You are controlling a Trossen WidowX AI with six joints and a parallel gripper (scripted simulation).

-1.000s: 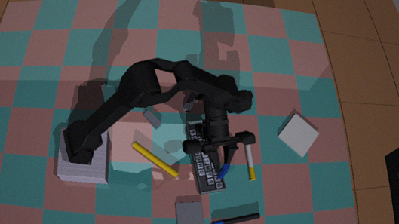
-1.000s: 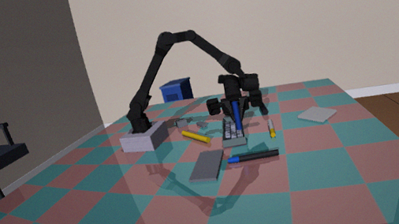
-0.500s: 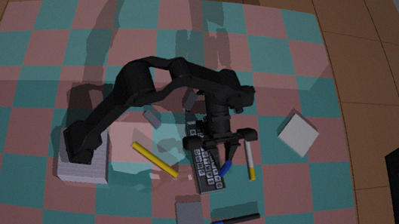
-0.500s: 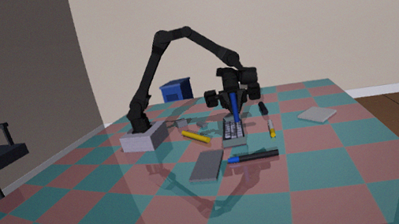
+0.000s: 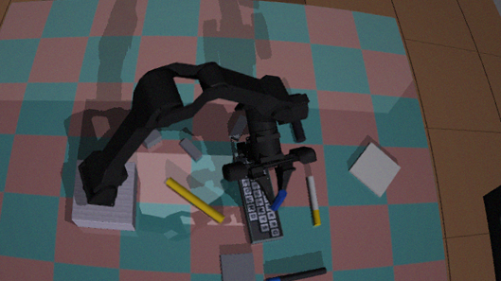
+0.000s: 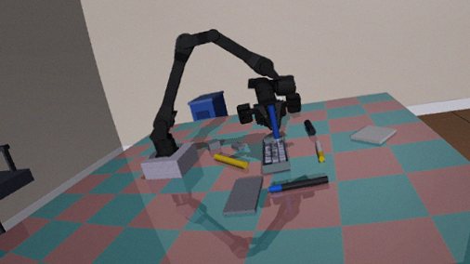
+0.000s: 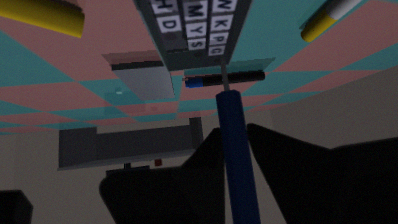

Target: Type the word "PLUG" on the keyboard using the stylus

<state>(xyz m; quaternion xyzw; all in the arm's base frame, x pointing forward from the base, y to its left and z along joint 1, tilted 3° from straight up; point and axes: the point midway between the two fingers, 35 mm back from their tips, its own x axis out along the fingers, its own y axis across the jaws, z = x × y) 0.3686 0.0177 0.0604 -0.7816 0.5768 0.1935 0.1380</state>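
Now: gripper tip 170 mm past the yellow rod, 90 mm above it and 30 mm to the right of it. The rest, counted from my gripper tip: dark cylinder (250 mm to the left, 90 mm below, 70 mm ahead); yellow-and-white pen (110 mm ahead, 100 mm below, 30 mm to the left); grey slab (170 mm to the right, 100 mm below, 60 mm behind).
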